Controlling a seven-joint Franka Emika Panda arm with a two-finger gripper.
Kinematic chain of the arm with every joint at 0, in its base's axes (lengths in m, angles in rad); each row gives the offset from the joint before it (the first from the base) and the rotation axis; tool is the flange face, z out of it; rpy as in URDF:
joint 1: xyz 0 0 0.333 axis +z
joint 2: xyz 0 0 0 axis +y
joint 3: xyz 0 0 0.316 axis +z
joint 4: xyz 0.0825 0 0 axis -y
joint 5: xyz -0.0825 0 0.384 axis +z
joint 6: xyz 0 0 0 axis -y
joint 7: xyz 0.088 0 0 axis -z
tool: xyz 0 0 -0.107 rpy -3.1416 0 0
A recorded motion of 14 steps. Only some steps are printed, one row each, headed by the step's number.
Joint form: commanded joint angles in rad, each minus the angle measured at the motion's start. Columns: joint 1, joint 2, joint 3, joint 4, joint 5, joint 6, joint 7.
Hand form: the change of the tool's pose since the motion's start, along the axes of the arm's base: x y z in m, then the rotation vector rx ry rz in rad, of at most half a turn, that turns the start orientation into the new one. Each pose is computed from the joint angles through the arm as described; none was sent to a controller.
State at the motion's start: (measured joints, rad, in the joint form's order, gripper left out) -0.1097 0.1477 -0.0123 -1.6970 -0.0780 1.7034 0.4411
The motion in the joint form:
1: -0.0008 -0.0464 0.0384 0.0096 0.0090 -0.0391 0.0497
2: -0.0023 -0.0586 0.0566 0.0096 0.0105 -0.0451 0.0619
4: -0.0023 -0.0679 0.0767 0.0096 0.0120 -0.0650 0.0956
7: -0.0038 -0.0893 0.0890 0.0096 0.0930 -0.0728 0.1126
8: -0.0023 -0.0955 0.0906 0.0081 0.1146 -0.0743 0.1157
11: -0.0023 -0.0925 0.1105 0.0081 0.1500 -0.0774 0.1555
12: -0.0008 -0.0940 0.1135 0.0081 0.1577 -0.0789 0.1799
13: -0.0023 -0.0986 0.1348 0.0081 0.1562 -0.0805 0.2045
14: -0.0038 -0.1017 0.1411 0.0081 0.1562 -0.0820 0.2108
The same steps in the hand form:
1: -0.0088 0.0227 0.0288 0.0038 -0.0211 -0.0168
2: -0.0110 0.0324 0.0354 0.0045 -0.0282 -0.0129
4: -0.0143 0.0439 0.0393 0.0030 -0.0198 -0.0278
7: -0.0190 0.0586 0.0508 0.0792 -0.0359 -0.0497
8: -0.0204 0.0627 0.0536 0.0997 -0.0393 -0.0536
11: -0.0199 0.0773 0.0519 0.1308 -0.0321 -0.0800
12: -0.0204 0.0807 0.0527 0.1352 -0.0314 -0.1011
13: -0.0217 0.0916 0.0552 0.1315 -0.0329 -0.1051
14: -0.0226 0.0943 0.0569 0.1308 -0.0341 -0.1064

